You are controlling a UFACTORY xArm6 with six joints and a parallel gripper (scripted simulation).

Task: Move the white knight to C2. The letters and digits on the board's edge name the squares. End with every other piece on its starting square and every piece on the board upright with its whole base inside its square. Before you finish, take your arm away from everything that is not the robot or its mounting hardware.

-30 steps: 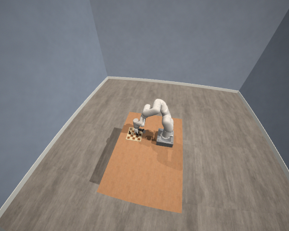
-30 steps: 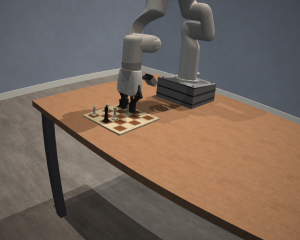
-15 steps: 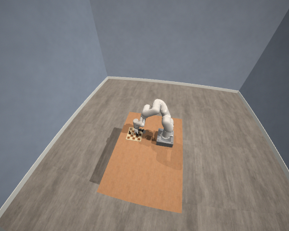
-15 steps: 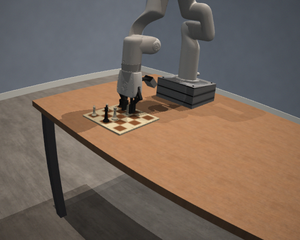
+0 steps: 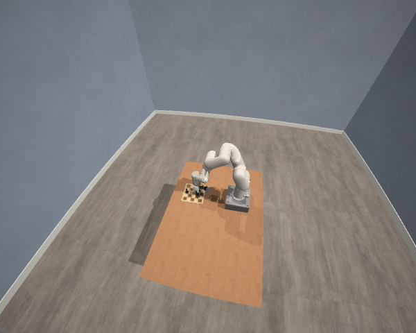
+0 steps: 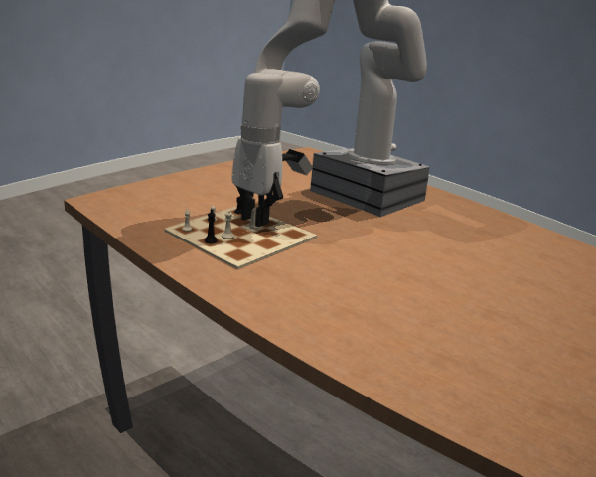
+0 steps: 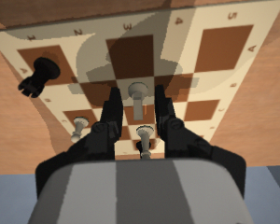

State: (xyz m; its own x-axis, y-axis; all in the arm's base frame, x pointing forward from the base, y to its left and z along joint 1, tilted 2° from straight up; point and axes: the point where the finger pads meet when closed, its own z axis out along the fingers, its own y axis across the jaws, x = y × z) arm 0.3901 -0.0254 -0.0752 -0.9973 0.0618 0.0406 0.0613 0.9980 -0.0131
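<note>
My hand is 2 cm above the pale chess piece. From my hand the other things lie so: black rook 4 cm behind, 8 cm to the right, 2 cm below; chessboard 4 cm ahead, 3 cm below; small white piece 4 cm ahead, 8 cm to the right, 2 cm below.
</note>
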